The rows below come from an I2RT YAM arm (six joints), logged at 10 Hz.
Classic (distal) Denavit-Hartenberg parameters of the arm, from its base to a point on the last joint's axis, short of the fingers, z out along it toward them. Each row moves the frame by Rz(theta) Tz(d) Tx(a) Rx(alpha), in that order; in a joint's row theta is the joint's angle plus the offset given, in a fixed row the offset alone. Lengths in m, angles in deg.
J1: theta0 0  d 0.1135  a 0.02  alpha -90
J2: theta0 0  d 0  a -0.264  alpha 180
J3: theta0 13.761  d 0  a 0.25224  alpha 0
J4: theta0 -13.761  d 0  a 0.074  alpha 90
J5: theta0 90  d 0  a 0  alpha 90
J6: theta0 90  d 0.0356  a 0  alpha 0
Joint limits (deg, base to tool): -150..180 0..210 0..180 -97..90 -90..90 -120..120
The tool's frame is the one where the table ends.
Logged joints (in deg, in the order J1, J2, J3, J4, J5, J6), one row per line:
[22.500 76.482 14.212 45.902 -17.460 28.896]
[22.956 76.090 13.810 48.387 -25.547 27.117]
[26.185 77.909 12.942 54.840 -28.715 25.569]
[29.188 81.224 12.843 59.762 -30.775 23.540]
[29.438 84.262 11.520 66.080 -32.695 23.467]
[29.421 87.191 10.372 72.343 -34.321 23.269]
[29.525 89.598 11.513 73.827 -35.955 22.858]
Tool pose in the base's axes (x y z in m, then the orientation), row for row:
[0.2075 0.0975 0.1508 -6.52 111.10 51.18]
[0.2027 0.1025 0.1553 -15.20 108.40 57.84]
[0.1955 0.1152 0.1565 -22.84 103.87 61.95]
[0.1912 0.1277 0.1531 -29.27 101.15 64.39]
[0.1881 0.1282 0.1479 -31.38 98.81 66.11]
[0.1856 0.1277 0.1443 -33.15 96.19 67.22]
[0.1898 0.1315 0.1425 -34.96 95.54 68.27]
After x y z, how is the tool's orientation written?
As a rotation vector, in degrees.
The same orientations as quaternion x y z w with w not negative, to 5 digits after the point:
[-0.04666 0.79515 0.36630 0.48102]
[-0.10831 0.77239 0.41213 0.47099]
[-0.16314 0.74194 0.44251 0.47655]
[-0.20883 0.72165 0.45939 0.47388]
[-0.22424 0.70608 0.47241 0.47748]
[-0.23770 0.68972 0.48199 0.48525]
[-0.25019 0.68373 0.48857 0.48084]

